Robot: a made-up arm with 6 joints. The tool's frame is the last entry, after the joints.
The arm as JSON. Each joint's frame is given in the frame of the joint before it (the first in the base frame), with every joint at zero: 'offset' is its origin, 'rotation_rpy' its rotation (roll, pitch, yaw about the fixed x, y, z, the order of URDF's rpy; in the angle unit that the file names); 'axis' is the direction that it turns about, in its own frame. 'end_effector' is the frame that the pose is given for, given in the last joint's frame.
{
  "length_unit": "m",
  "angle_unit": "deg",
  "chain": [
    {
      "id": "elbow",
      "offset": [
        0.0,
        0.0,
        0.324
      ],
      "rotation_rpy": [
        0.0,
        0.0,
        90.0
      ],
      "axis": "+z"
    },
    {
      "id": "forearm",
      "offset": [
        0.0,
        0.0,
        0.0
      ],
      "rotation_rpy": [
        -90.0,
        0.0,
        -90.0
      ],
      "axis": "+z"
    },
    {
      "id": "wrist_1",
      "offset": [
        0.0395,
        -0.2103,
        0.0
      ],
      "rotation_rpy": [
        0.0,
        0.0,
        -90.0
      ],
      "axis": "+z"
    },
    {
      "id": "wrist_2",
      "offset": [
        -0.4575,
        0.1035,
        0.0
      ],
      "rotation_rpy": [
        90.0,
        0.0,
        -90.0
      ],
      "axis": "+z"
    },
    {
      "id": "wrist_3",
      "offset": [
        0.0,
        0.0,
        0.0
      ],
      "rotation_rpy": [
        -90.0,
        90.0,
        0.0
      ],
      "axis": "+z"
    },
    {
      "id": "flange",
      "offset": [
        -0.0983,
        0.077,
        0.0
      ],
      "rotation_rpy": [
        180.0,
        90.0,
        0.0
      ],
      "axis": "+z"
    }
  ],
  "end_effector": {
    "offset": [
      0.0,
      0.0,
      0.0
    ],
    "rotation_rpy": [
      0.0,
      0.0,
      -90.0
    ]
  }
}
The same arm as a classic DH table. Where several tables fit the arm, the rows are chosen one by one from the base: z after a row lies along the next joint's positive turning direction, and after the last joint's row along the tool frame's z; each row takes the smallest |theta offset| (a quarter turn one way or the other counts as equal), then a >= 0, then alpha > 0; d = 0 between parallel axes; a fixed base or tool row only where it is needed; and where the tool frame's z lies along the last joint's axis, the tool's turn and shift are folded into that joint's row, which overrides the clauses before.
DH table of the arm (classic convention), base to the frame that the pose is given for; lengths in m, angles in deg. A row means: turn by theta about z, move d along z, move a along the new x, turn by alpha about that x. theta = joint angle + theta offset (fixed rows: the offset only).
elbow: theta offset 0.00; d 0.3240; a 0.0000; alpha -90.00
forearm: theta offset -79.36; d 0.0000; a 0.2140; alpha 0.00
wrist_1: theta offset 79.36; d 0.0000; a 0.1035; alpha -90.00
wrist_2: theta offset 0.00; d 0.4575; a 0.0000; alpha 90.00
wrist_3: theta offset 0.00; d 0.0000; a 0.0770; alpha -90.00
flange: theta offset 0.00; d 0.0983; a 0.0000; alpha 0.00

